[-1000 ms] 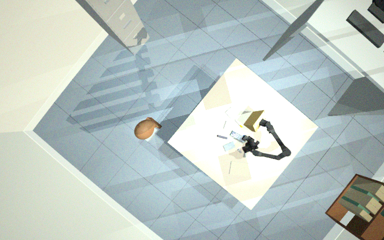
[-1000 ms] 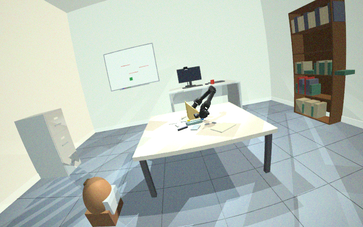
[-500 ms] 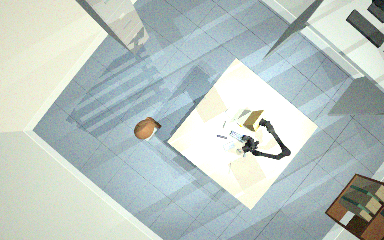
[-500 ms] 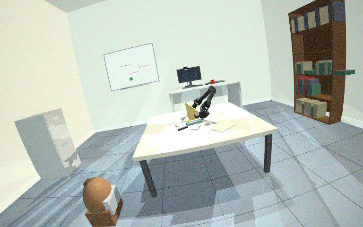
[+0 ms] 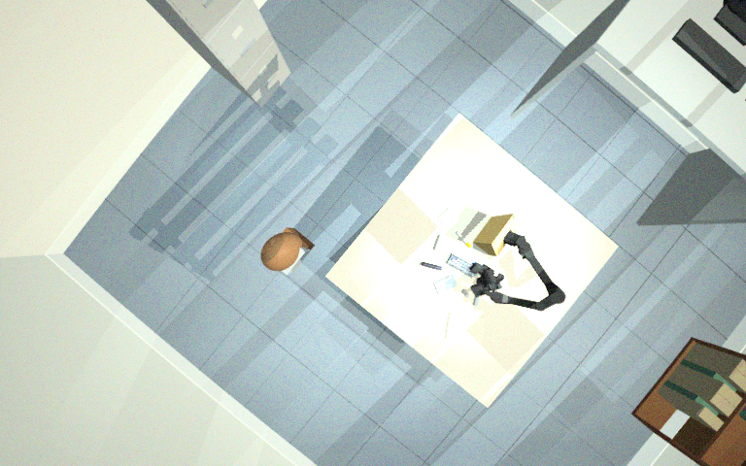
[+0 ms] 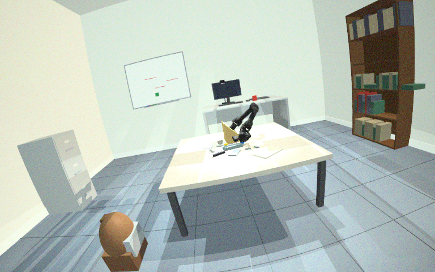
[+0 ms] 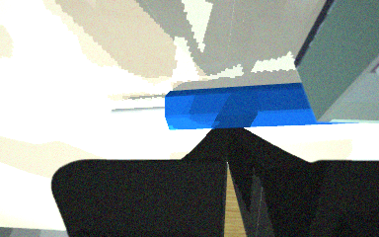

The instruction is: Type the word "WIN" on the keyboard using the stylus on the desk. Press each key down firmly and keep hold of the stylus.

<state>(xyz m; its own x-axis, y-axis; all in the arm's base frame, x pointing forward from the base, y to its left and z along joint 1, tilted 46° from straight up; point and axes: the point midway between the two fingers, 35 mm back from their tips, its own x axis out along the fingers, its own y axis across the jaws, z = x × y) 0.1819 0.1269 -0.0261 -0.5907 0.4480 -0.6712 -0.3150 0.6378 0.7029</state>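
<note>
Right now the blue stylus is 1 cm ahead of my gripper tip and 2 cm to the left of it. The rest, counted from my gripper tip: W key (9 cm ahead, 5 cm to the right, 1 cm above); then small block (20 cm ahead, 4 cm to the left); then yellow-tipped marker (3 cm behind, 18 cm to the right).
</note>
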